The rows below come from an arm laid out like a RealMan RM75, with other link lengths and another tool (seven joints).
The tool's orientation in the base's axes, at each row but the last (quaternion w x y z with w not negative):
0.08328 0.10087 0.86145 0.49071
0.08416 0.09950 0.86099 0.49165
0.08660 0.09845 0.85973 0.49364
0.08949 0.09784 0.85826 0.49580
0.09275 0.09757 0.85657 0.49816
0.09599 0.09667 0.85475 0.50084
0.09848 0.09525 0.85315 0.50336
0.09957 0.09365 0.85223 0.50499
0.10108 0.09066 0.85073 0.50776
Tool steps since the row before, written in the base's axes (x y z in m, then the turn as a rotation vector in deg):
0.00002 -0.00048 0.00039 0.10 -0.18 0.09
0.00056 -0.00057 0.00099 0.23 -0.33 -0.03
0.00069 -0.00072 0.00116 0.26 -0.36 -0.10
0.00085 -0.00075 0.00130 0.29 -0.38 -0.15
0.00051 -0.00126 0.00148 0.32 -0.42 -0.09
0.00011 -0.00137 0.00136 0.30 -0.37 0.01
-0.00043 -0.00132 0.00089 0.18 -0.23 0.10
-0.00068 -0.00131 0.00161 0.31 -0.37 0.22
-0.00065 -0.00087 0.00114 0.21 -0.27 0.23
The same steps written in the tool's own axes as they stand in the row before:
-0.00016 0.00010 -0.00059 -0.15 0.00 -0.17
-0.00073 0.00062 -0.00083 -0.30 -0.17 -0.20
-0.00091 0.00071 -0.00101 -0.34 -0.24 -0.19
-0.00109 0.00083 -0.00105 -0.37 -0.29 -0.17
-0.00091 0.00072 -0.00164 -0.41 -0.26 -0.23
-0.00056 0.00054 -0.00177 -0.39 -0.15 -0.24
0.00000 0.00013 -0.00164 -0.24 -0.01 -0.19
0.00019 0.00076 -0.00204 -0.41 0.04 -0.33
0.00031 0.00057 -0.00144 -0.29 0.09 -0.28

